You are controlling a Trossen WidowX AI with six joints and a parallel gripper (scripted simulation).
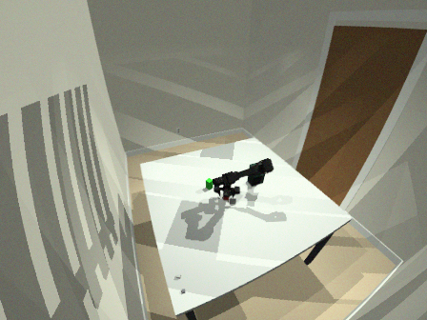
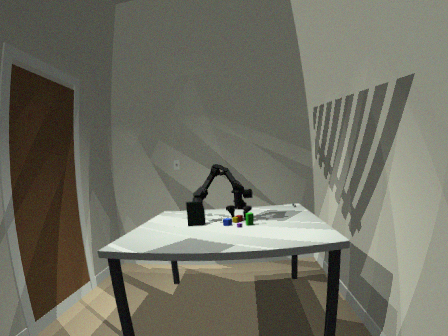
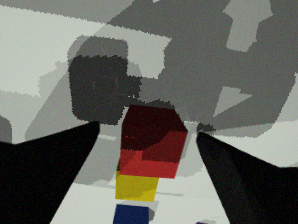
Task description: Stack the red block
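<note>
Right now my gripper tip is 30 mm to the left of the yellow block, 20 mm past it and 10 mm below it. Round my gripper tip: blue block 120 mm to the right, 70 mm behind, 10 mm above; then red block 10 mm above; then small purple block 200 mm to the right, 10 mm ahead.
</note>
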